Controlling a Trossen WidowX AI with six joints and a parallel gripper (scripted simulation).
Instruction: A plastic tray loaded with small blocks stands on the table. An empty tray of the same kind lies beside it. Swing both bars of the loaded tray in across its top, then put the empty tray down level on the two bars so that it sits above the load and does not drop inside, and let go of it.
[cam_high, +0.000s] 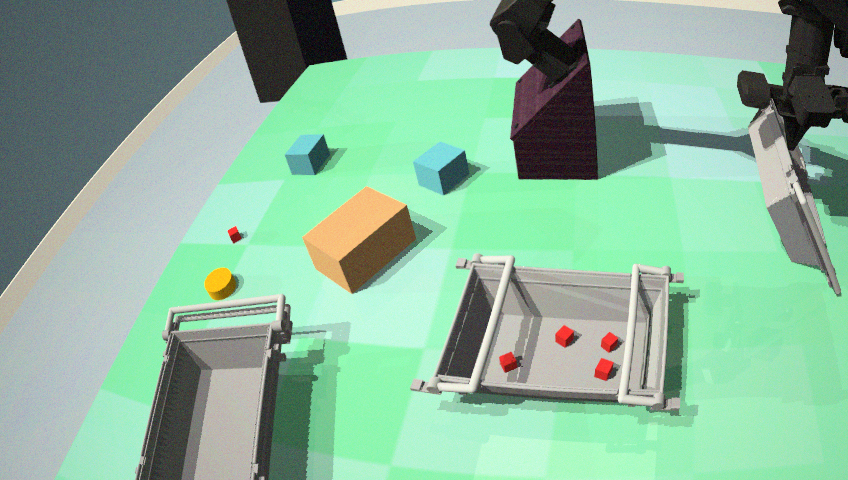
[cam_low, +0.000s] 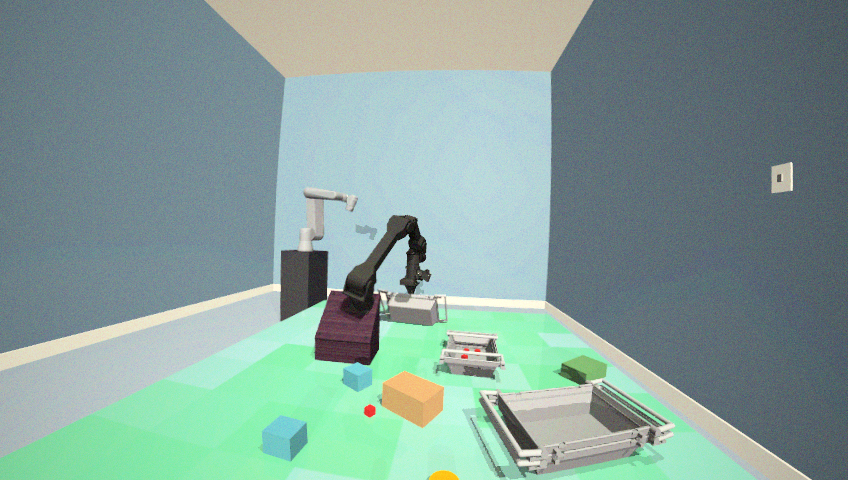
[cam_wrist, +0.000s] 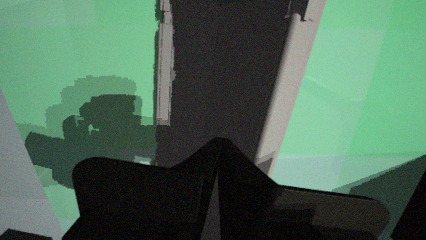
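My gripper tip is now 30 mm to the right of the grey tray and 50 mm above it. The rest, counted from my gripper tip: green block 640 mm ahead, 330 mm to the right, 100 mm below; yellow disc 280 mm ahead, 800 mm to the right, 110 mm below; orange box 180 mm ahead, 600 mm to the right, 90 mm below.
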